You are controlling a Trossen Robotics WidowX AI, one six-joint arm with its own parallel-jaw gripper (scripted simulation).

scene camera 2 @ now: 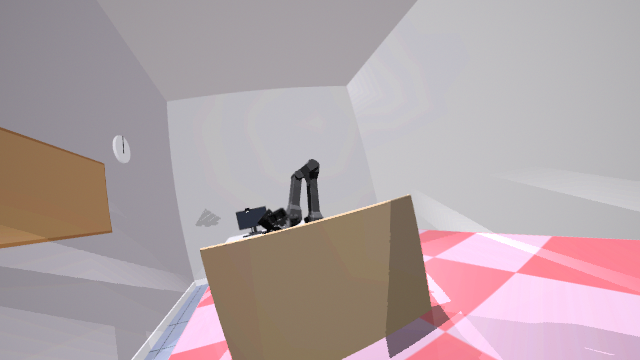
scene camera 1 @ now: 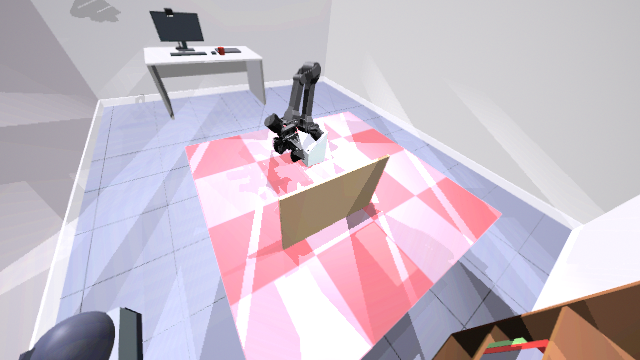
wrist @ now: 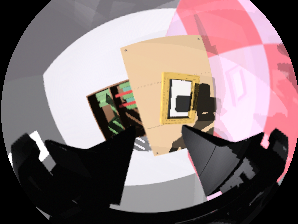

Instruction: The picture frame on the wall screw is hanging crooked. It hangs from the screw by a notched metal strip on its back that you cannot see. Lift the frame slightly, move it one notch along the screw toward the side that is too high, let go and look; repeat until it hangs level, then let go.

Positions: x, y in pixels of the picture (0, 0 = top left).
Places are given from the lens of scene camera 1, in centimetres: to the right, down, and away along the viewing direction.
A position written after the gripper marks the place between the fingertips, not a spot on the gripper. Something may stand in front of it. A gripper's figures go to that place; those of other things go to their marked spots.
gripper (scene camera 1: 302, 154): -7, -10, 80
wall panel (scene camera 1: 304, 212): -5, 11, 66
